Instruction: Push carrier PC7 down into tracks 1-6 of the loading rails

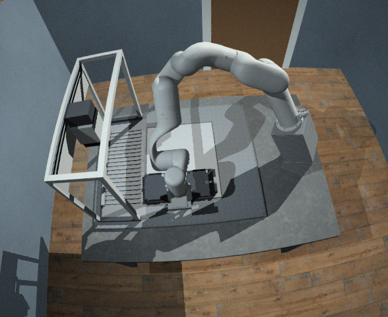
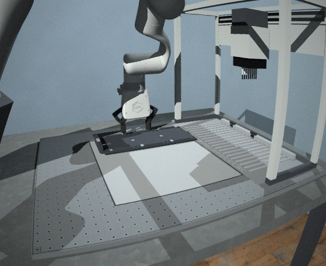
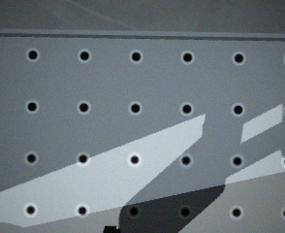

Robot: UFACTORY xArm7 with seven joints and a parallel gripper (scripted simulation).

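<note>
My hand is 80 mm to the left of the carrier PC7 and 10 mm short of it. The rest, counted from my hand: dark pipetting head: 360 mm ahead, 330 mm above, 180 mm to the right.
</note>
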